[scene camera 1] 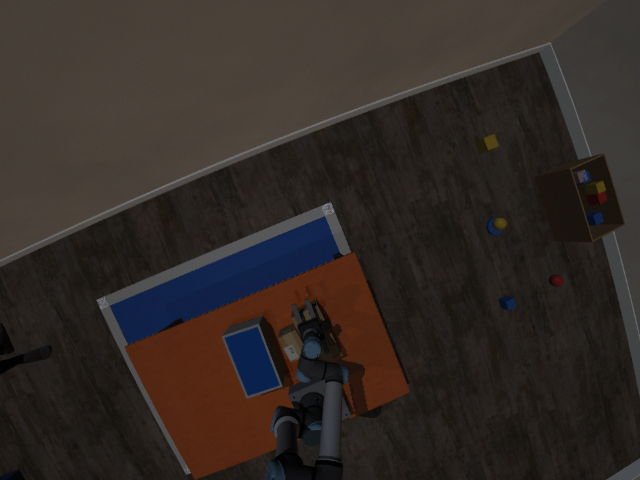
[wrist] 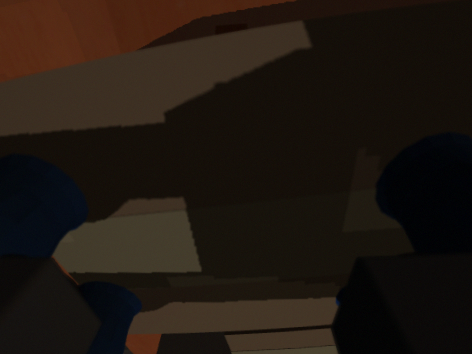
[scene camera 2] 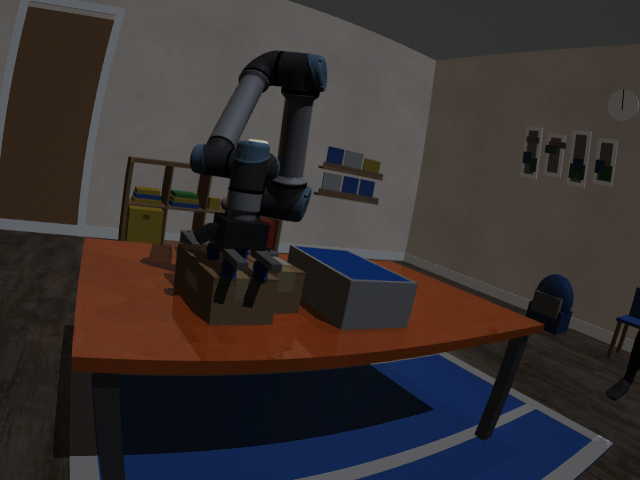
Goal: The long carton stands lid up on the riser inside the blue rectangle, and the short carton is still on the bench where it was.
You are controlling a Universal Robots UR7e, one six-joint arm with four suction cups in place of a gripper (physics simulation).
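Places are measured from the arm's base along level axes (x ahead, y left, z up), in centimetres.
Pixels of known places: hand, its tool point: (wrist: 231, 239) (scene camera 2: 234, 271); arm's base, origin of its link: (scene camera 1: 312, 404).
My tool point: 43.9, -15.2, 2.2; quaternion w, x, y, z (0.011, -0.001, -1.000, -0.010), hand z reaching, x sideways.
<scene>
For each thing: its top centre in the pictures, then the offset to it from my tool point, as dx, dy, dz. Level surfaces: height alone.
- long brown carton, centre of its top: (wrist: 399, 232) (scene camera 2: 222, 259) (scene camera 1: 317, 337) -6.9, -1.0, +1.0
- orange bench, height of its surface: dz -9.5
- short carton, centre of its top: (scene camera 2: 272, 263) (scene camera 1: 293, 346) -7.0, +12.1, +1.0
- grey riser, centre of its top: (scene camera 2: 349, 262) (scene camera 1: 252, 362) -6.5, +34.2, +2.5
- blue rectangle, centre of its top: (scene camera 2: 349, 262) (scene camera 1: 252, 362) -6.5, +34.2, +2.5
The long brown carton (scene camera 2: 234, 310) (scene camera 1: 321, 316) (wrist: 114, 91) lies on the orange bench (scene camera 2: 154, 330) (scene camera 1: 196, 392). My suction gripper (scene camera 2: 243, 269) (scene camera 1: 309, 314) (wrist: 228, 228) is down on its top face, and its blue cups look pressed to the cardboard. The short carton (scene camera 2: 290, 294) (scene camera 1: 290, 341) stands right beside it, between it and the grey riser (scene camera 2: 371, 310). The riser's top carries the blue rectangle (scene camera 2: 351, 263) (scene camera 1: 251, 360), with nothing on it. The wrist view shows only shadowed carton top and the cups.
A blue rug (scene camera 1: 222, 278) (scene camera 2: 465, 449) lies under the bench. A shelf unit (scene camera 2: 126, 196) stands behind it by the wall. Small toys (scene camera 1: 497, 225) and a wooden crate (scene camera 1: 560, 207) are on the floor far off. A blue bag (scene camera 2: 550, 305) sits by the right wall.
</scene>
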